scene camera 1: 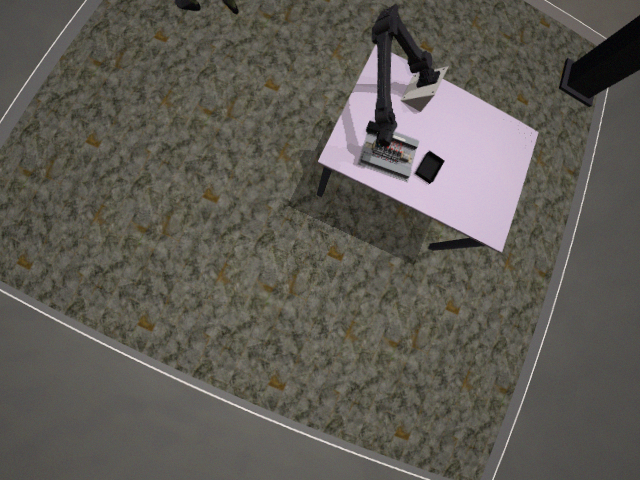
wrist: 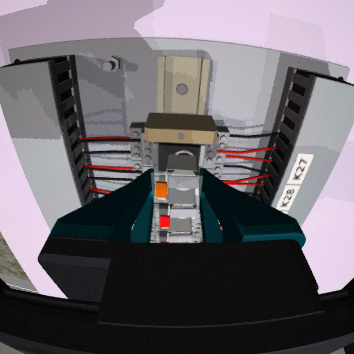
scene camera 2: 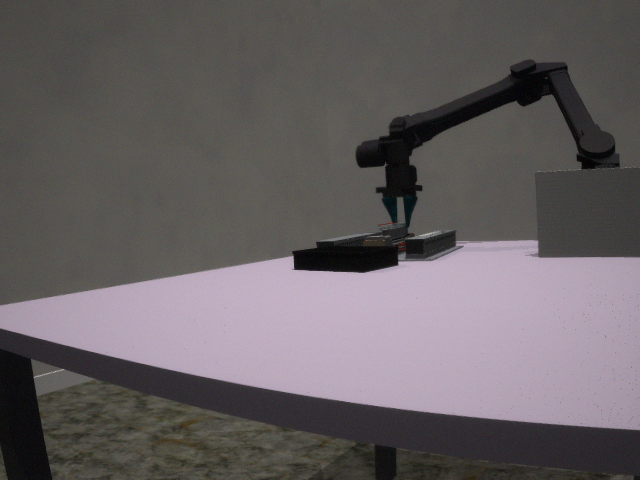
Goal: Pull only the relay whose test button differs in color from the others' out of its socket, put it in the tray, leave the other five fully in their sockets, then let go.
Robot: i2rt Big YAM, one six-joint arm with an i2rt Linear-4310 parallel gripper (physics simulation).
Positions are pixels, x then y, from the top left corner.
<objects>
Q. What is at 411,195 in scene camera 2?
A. My gripper.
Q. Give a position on a tan end bracket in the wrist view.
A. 162,127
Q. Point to a grey relay panel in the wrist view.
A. At 245,82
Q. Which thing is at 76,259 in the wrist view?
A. My gripper.
</objects>
